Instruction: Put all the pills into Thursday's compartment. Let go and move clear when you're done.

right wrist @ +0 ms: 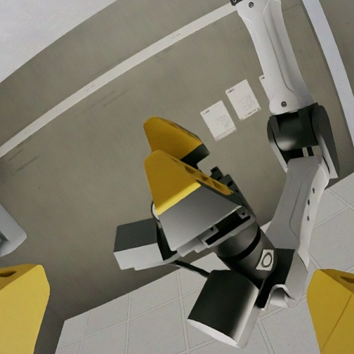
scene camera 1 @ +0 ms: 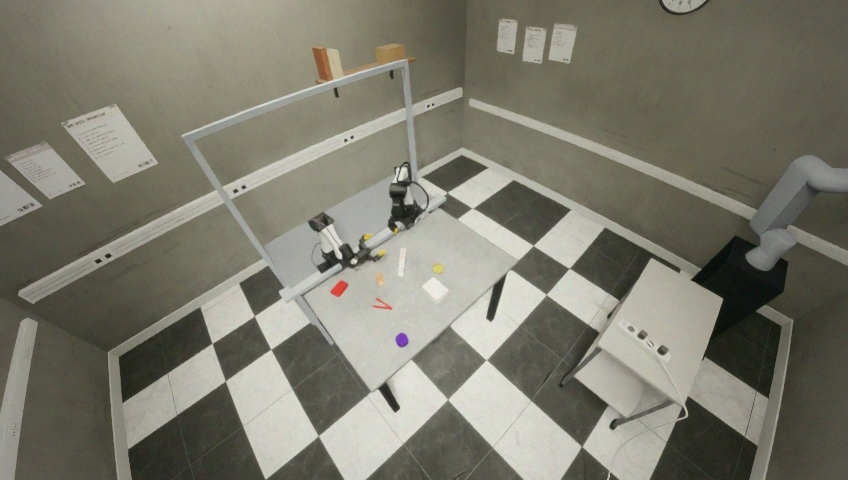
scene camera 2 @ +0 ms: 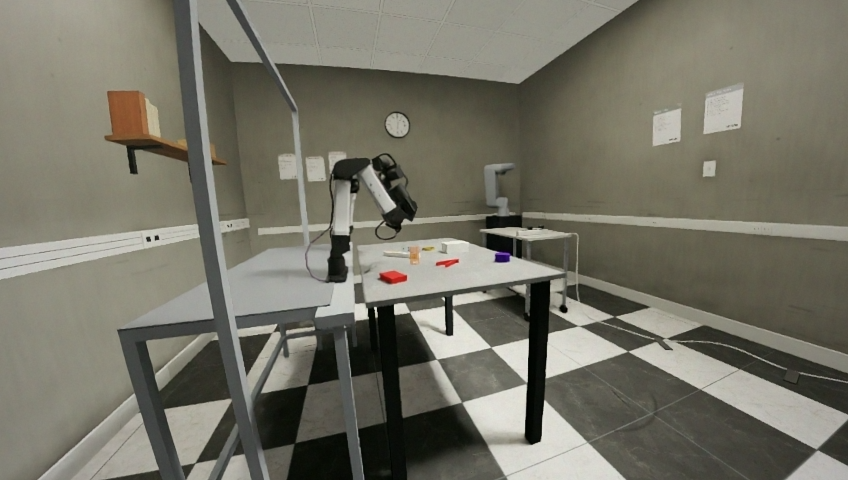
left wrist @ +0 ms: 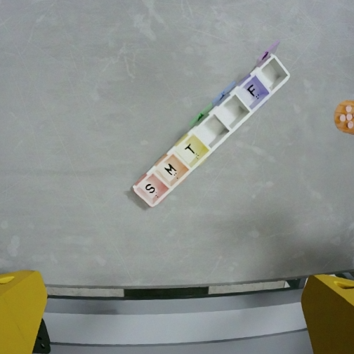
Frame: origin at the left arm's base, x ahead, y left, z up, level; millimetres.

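Where they show: left gripper, between the fingertips: [scene camera 1: 402,229]; right gripper, between the fingertips: [scene camera 1: 378,242]; right arm's base, origin of its link: [scene camera 1: 332,262] [scene camera 2: 338,275].
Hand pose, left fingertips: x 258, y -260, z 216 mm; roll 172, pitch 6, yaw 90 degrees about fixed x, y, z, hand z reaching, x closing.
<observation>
After its pixels a point has its place.
A white pill organizer [scene camera 1: 402,261] {x 278, y -311, z -11 mm} [scene camera 2: 395,253] {x 256, y -310, z 1 mm} [left wrist: 192,151] lies on the table. Thursday's compartment [left wrist: 234,111] stands open beside its raised blue lid [left wrist: 224,93], and no pill shows in it. Wednesday's and Saturday's compartments are also open; the others are closed. An orange bottle [scene camera 1: 379,278] {x 327, y -510, z 56 mm} [scene camera 2: 414,255] {x 304, y -522, z 25 mm} [left wrist: 344,117] stands upright, uncapped, with pale pink pills inside; part of it shows in the left wrist view. My left gripper [scene camera 1: 397,229] {x 258, y -260, z 216 mm} [left wrist: 173,290] is open and empty, above the table's rail side, pointing down. My right gripper [scene camera 1: 374,245] {x 254, y -424, z 235 mm} [right wrist: 178,284] is open and empty, pointing sideways toward the left arm.
On the table are a red box [scene camera 1: 339,289] {x 188, y -709, z 3 mm} [scene camera 2: 393,277] {x 170, y -746, z 2 mm}, a red V-shaped item [scene camera 1: 385,305] {x 460, y -581, z -2 mm} [scene camera 2: 447,262] {x 436, y -576, z -10 mm}, a purple round item [scene camera 1: 401,340] {x 677, y -646, z 17 mm} [scene camera 2: 502,256] {x 653, y -666, z 11 mm}, a white box [scene camera 1: 435,289] {x 587, y -327, z 32 mm} [scene camera 2: 454,246] {x 560, y -368, z 19 mm} and a yellow disc [scene camera 1: 437,268] {x 465, y -193, z -17 mm}. The two grippers are near each other.
</observation>
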